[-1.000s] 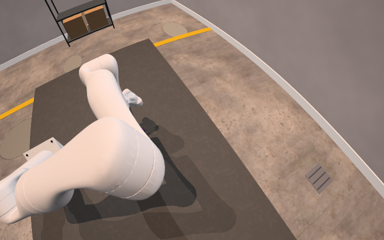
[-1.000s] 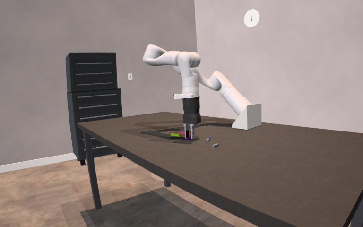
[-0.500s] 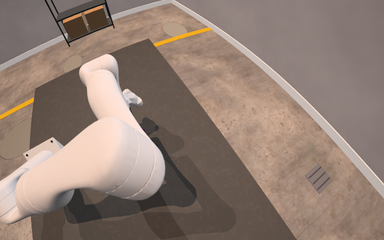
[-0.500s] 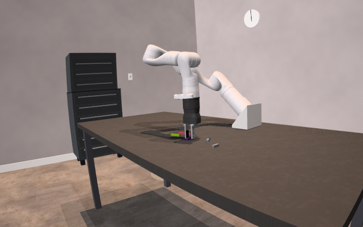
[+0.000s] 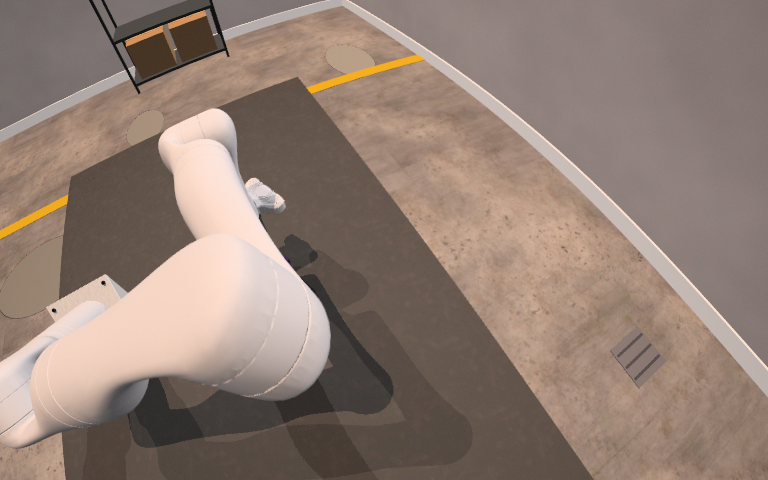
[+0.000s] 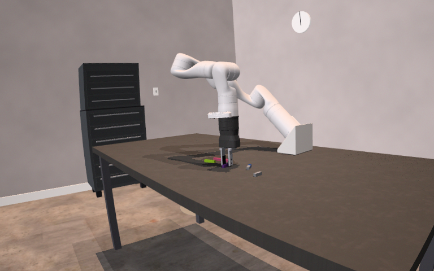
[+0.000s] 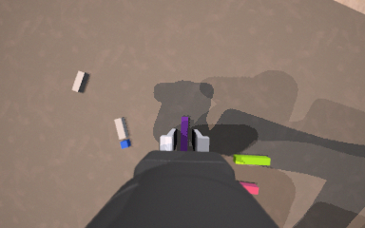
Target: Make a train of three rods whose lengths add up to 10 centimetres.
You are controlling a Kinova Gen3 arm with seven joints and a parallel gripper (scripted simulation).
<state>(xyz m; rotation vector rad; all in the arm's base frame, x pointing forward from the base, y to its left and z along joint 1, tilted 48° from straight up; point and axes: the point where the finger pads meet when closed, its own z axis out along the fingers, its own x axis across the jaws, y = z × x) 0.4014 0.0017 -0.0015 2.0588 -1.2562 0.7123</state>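
The purple rod lies 20 mm below my hand. Round my hand: lime rod 10 mm ahead, 100 mm to the right, 20 mm below; then pink rod 40 mm behind, 90 mm to the right, 20 mm below; then blue rod 50 mm behind, 70 mm to the left, 20 mm below.
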